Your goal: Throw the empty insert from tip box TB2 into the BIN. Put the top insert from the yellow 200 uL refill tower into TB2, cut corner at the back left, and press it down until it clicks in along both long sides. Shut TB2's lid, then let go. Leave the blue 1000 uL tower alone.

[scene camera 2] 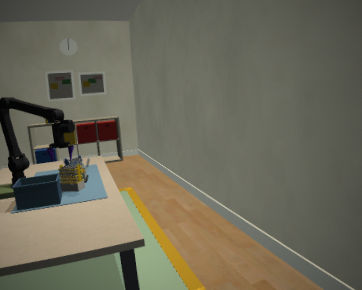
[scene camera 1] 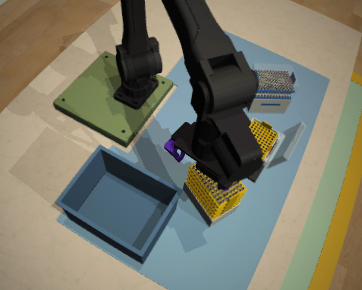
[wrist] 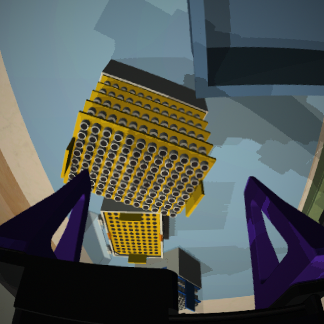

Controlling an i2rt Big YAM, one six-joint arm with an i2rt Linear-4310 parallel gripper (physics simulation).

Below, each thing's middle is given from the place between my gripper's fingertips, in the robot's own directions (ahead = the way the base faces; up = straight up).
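Distances from my gripper: blue bin [scene camera 1: 102, 159], 110 mm to the right of it, 130 mm behind and 120 mm below; empty yellow insert [wrist: 137, 234], 70 mm ahead, 220 mm to the left and 120 mm below; bin floor [scene camera 1: 121, 209], 110 mm to the right, 130 mm behind and 180 mm below. Relative to the yellow insert full of tips [scene camera 1: 220, 197], my gripper is 30 mm short of it, 30 mm to the right of it and 70 mm above it. Going by their middles, the yellow insert full of tips is the nearest to my gripper of the things named here.
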